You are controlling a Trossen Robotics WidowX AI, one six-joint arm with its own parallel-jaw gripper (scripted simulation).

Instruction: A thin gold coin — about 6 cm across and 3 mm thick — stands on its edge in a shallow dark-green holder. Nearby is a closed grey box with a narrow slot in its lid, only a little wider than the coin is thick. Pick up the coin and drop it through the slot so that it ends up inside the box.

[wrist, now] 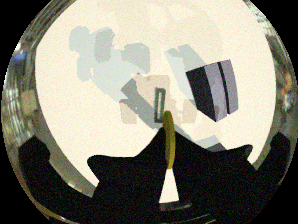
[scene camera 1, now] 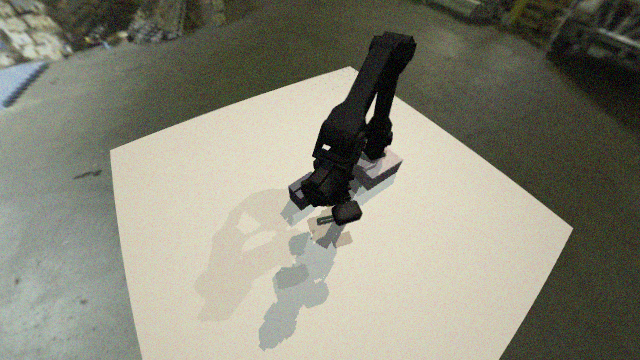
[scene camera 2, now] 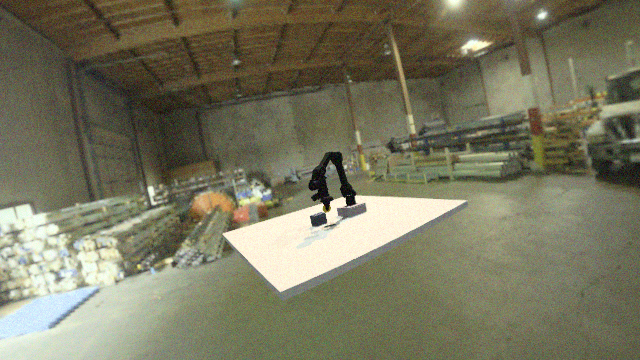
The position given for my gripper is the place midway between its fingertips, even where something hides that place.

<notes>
My gripper [scene camera 1: 332,203] holds a gold coin.
My gripper also shows in the wrist view [wrist: 164,130].
</notes>
